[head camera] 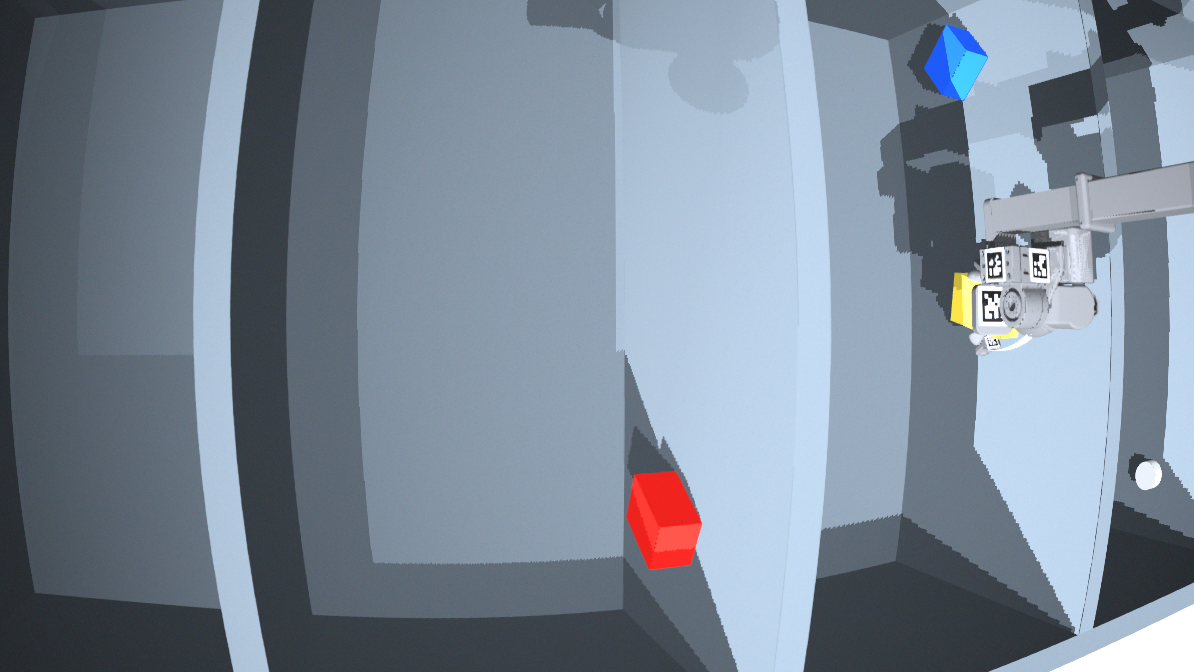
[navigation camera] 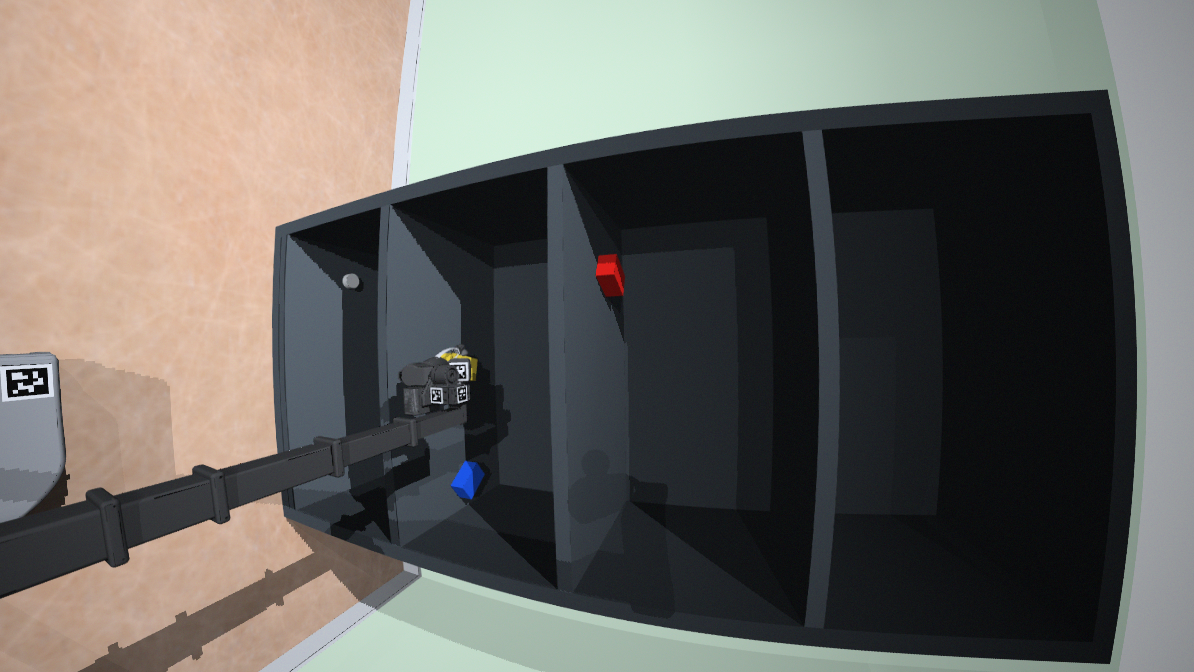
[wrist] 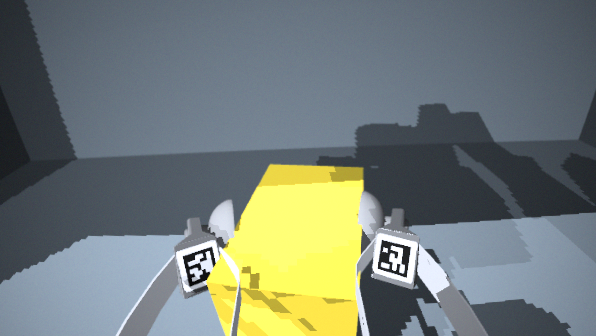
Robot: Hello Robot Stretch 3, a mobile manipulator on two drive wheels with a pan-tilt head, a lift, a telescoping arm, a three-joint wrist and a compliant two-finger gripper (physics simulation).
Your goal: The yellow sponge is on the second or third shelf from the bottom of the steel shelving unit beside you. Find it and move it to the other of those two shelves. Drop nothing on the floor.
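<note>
The yellow sponge is between the two fingertips of my gripper. The gripper is shut on it, one rubber tip against each long side in the wrist view. The sponge seems to be slightly above the second shelf from the bottom; its underside is hidden. The third shelf is one level up, to the left in the head view and to the right in the navigation view. The wrist and fingers hide part of the sponge in those views.
A blue block is on the second shelf, on the arm's side. A red block is on the third shelf. A white cylinder is on the bottom shelf. The unit has side walls and a back.
</note>
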